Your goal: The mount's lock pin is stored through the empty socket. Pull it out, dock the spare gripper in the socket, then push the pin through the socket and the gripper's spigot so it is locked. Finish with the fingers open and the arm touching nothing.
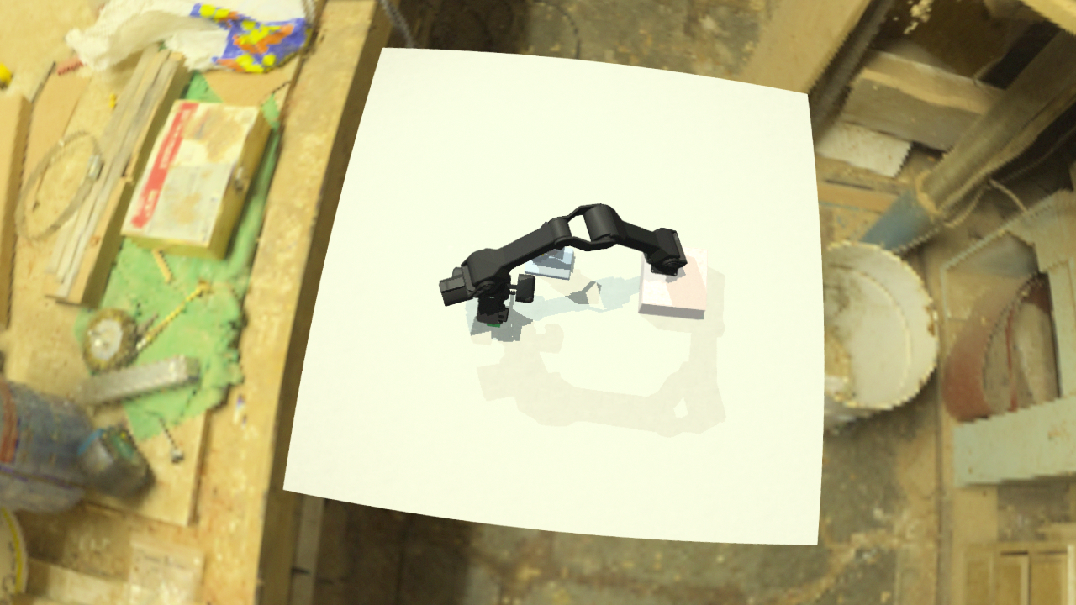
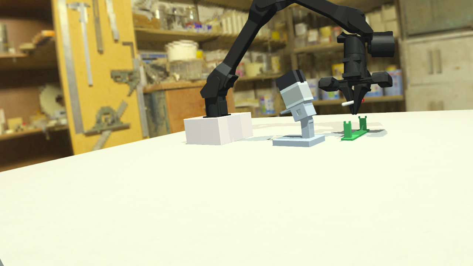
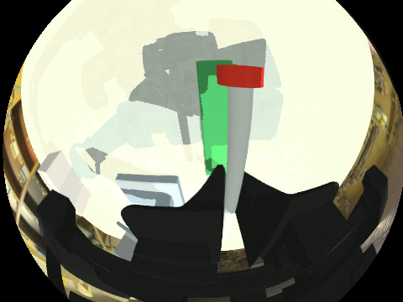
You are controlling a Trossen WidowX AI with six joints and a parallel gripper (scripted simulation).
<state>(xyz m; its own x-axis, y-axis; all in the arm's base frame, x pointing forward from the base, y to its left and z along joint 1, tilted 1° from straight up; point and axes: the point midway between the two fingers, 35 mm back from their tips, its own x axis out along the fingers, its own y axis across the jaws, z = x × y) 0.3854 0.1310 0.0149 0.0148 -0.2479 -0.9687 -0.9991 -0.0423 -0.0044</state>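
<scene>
Right now my gripper tip is 1 cm to the right of the green cradle and 3 cm above it. From my gripper tip the other things lie so: spare gripper 10 cm behind, 11 cm to the right, 7 cm above; grey mount 10 cm behind, 11 cm to the right, 1 cm below.
</scene>
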